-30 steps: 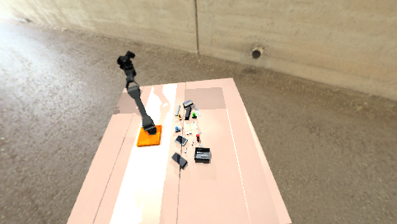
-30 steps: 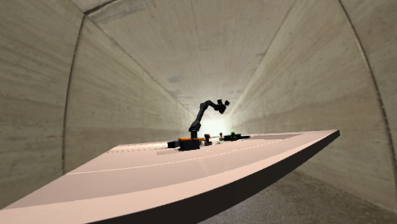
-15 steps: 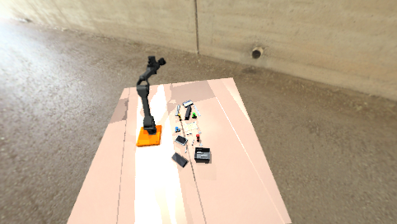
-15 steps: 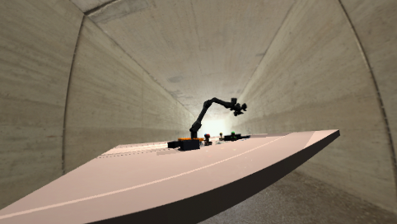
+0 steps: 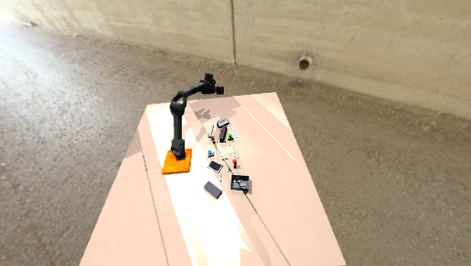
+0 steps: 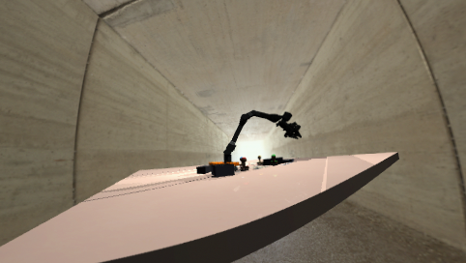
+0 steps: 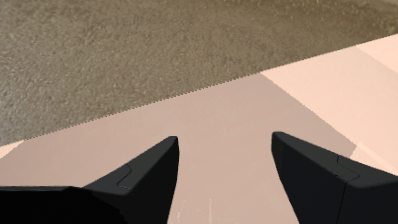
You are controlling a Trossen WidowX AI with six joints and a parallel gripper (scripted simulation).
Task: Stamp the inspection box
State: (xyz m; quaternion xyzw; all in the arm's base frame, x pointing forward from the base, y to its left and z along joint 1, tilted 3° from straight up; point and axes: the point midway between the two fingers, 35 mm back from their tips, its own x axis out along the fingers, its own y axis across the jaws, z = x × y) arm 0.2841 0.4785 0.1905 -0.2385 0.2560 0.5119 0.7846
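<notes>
My gripper tip is 400 mm to the left of the green-knobbed pass stamp, 150 mm above it and 70 mm short of it. Also, from my gripper tip: blue-topped stamp (520 mm to the right, 150 mm below, 90 mm behind); grey-blue strip (320 mm to the right, 170 mm below, 100 mm ahead); card (490 mm to the right, 170 mm below, 30 mm ahead).
</notes>
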